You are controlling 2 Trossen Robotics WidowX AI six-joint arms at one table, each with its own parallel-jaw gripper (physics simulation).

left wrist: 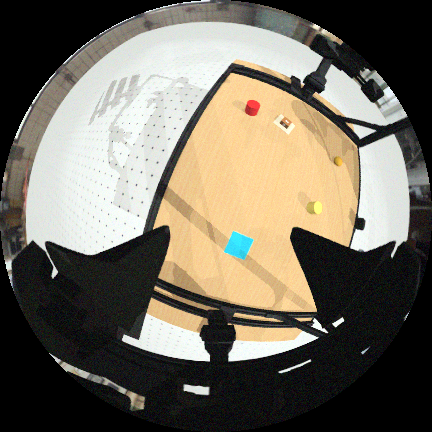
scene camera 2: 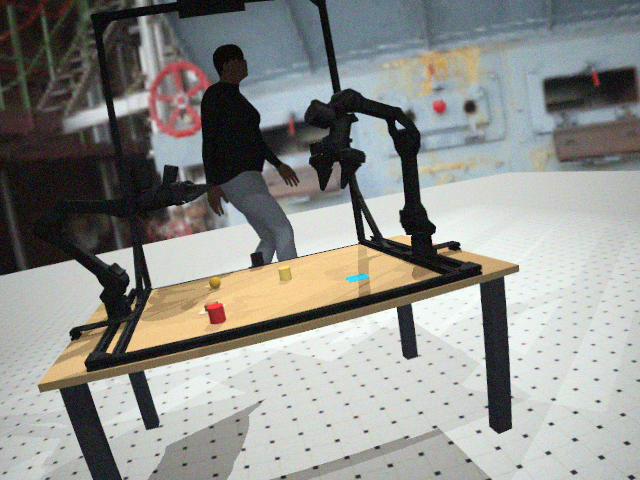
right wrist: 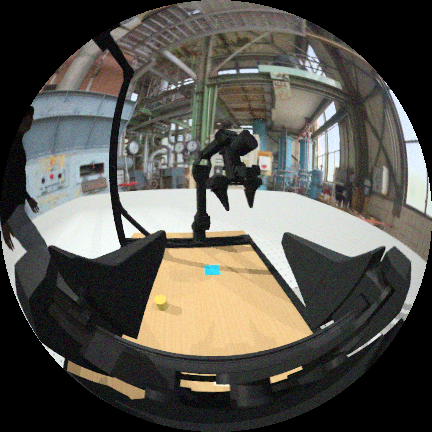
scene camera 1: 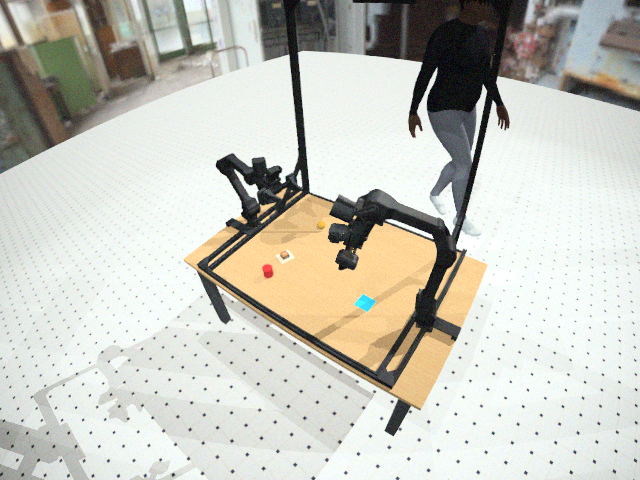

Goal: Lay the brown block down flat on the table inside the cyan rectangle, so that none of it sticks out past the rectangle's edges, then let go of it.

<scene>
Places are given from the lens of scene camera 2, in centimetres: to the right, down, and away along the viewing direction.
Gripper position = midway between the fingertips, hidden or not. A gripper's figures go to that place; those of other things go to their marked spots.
left gripper (scene camera 2: 332, 189): 3, -14, 120
right gripper (scene camera 2: 211, 185): -30, -15, 124
</scene>
